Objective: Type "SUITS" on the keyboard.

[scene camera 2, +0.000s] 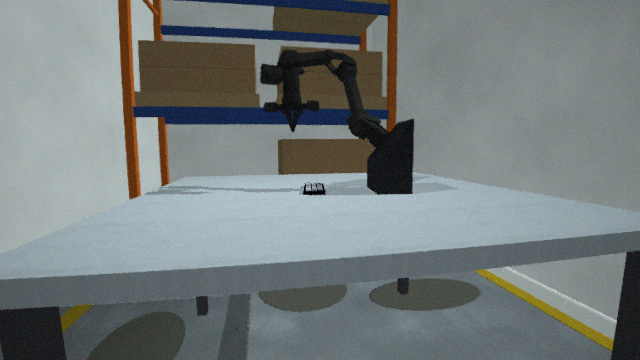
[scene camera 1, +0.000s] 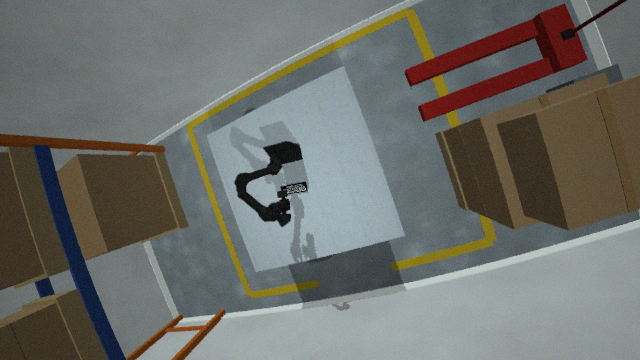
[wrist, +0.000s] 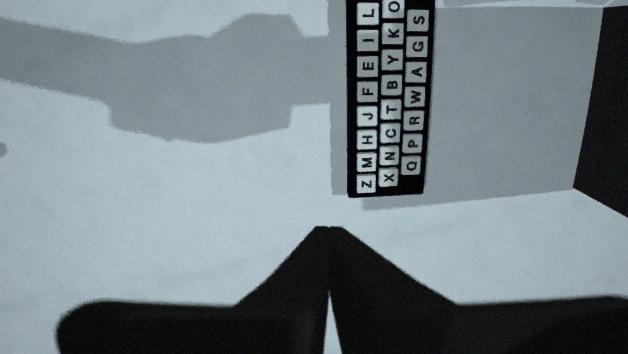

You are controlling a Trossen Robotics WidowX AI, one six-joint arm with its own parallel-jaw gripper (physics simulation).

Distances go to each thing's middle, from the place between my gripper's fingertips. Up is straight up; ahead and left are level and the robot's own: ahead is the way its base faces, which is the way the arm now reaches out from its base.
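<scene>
Relative to the black keyboard (wrist: pixel 407 184), my gripper is 20 mm to the left of it, 80 mm past it and 200 mm above it.
</scene>
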